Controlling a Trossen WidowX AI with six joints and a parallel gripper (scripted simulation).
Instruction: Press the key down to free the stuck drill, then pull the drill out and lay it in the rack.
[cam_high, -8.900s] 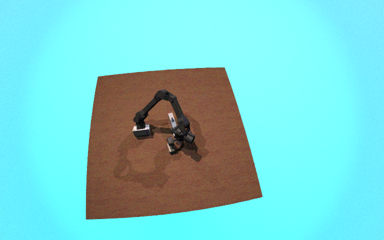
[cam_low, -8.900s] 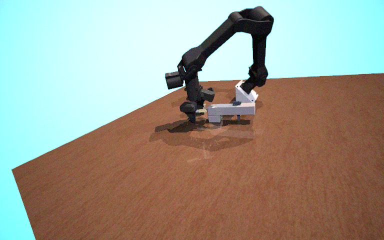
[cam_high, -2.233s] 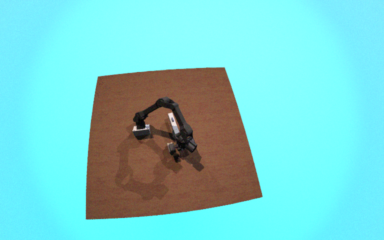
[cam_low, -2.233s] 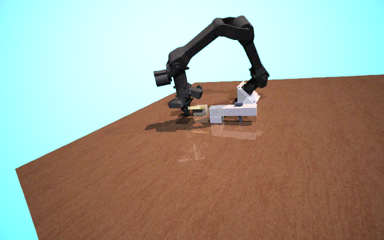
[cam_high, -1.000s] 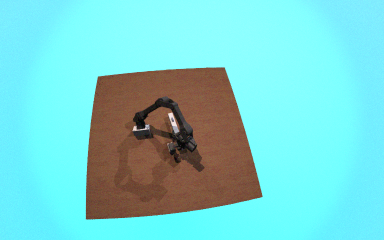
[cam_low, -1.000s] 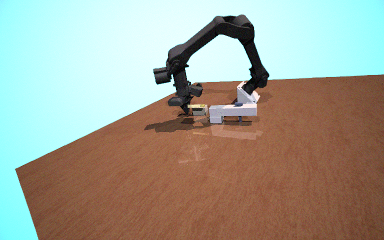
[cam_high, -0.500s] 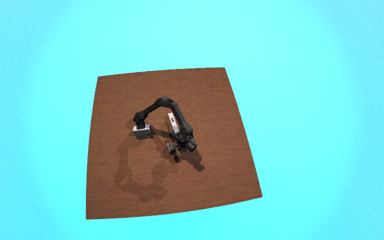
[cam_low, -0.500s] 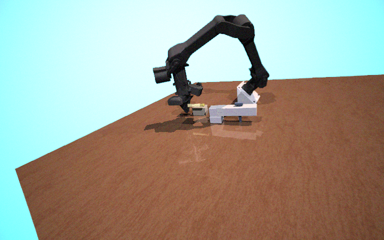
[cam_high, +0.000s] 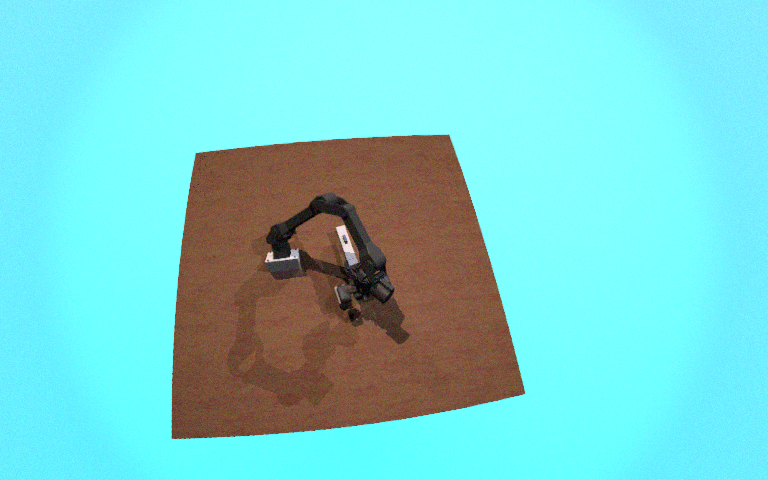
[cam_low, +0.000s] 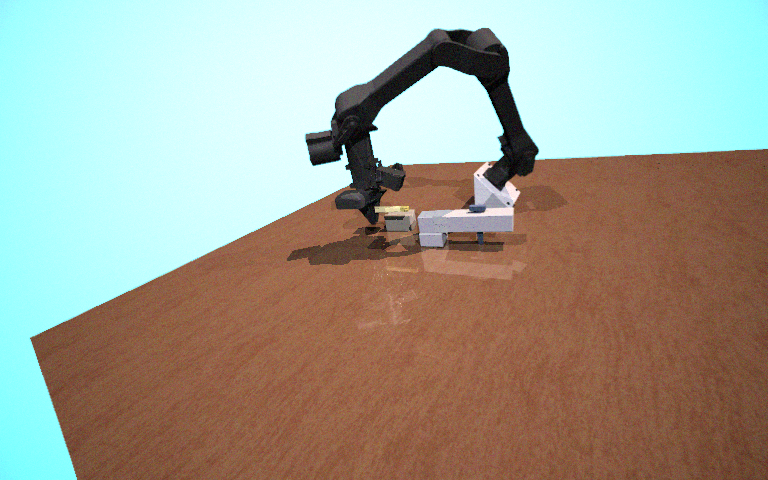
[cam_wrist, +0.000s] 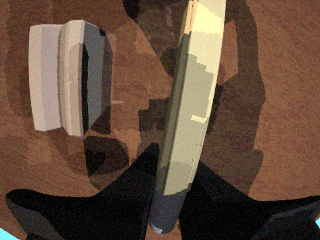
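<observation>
Right now my gripper tip is 40 mm to the right of the drill, 30 mm below it and 10 mm past it. From my gripper tip the other things lie so: small dark-blue key 230 mm to the left, 30 mm behind, 10 mm above; small beige rack 80 mm behind, 30 mm to the left, 20 mm below; grey-white housing 200 mm to the left, 20 mm behind.
</observation>
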